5 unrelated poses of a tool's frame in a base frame.
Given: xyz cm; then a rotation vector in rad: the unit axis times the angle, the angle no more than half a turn.
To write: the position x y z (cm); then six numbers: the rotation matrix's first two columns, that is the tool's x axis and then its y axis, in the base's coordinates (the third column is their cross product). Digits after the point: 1 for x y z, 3 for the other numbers.
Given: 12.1 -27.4 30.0 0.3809 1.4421 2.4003
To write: 12.1 -27.4 30.0 -0.915 0.398 0.065 -0.129 -0.443 0.887
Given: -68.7 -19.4 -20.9 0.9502 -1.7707 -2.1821
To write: -68.7 -19.4 -20.9 -0.781 -0.508 -0.364 -0.251 -0.278 0.927
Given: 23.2 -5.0 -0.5 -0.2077 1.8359 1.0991
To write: 23.2 -5.0 -0.5 -0.533 0.300 -0.791 -0.556 0.581 0.595
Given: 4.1 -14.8 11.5 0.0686 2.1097 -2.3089
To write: 4.1 -14.8 11.5 -0.999 0.020 -0.041 0.039 -0.090 -0.995
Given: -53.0 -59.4 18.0 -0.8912 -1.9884 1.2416
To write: -53.0 -59.4 18.0 -0.578 0.802 0.152 0.216 0.329 -0.919
